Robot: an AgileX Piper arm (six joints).
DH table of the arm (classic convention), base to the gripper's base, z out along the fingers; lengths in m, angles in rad. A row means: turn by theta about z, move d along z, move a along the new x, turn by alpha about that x. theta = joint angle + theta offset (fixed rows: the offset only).
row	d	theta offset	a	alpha
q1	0.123	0	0	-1.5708
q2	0	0.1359	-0.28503	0
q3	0	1.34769	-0.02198	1.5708
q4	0.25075	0	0	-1.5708
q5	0	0	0	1.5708
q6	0.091	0	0	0
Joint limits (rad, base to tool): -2.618..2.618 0..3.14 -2.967..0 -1.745..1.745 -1.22..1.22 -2.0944..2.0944
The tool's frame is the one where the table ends.
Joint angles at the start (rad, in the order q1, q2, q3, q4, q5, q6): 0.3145 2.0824 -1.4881 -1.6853 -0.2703 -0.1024
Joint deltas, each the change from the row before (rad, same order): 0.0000 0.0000 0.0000 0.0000 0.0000 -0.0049; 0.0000 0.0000 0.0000 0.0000 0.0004 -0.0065; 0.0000 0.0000 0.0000 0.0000 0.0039 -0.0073; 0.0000 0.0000 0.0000 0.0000 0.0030 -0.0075; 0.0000 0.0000 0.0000 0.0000 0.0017 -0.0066; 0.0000 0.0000 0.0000 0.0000 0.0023 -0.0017; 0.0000 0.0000 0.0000 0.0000 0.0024 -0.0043; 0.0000 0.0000 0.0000 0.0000 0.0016 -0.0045; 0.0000 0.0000 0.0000 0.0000 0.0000 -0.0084; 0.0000 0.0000 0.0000 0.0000 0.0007 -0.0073; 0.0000 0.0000 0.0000 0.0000 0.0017 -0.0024
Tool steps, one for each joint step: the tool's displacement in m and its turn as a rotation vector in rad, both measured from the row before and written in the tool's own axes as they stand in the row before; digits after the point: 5 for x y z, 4 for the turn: 0.00000 0.00000 0.00000 0.0000 0.0000 -0.0049; 0.00004 0.00000 0.00000 0.0000 0.0004 -0.0065; 0.00035 0.00004 0.00000 -0.0005 0.0039 -0.0073; 0.00027 0.00003 0.00000 -0.0004 0.0030 -0.0075; 0.00015 0.00002 0.00000 -0.0002 0.0017 -0.0066; 0.00021 0.00003 0.00000 -0.0003 0.0023 -0.0017; 0.00022 0.00003 0.00000 -0.0003 0.0024 -0.0043; 0.00014 0.00002 0.00000 -0.0002 0.0016 -0.0045; 0.00000 0.00000 0.00000 0.0000 0.0000 -0.0084; 0.00006 0.00001 0.00000 -0.0001 0.0007 -0.0073; 0.00015 0.00002 0.00000 -0.0003 0.0017 -0.0024
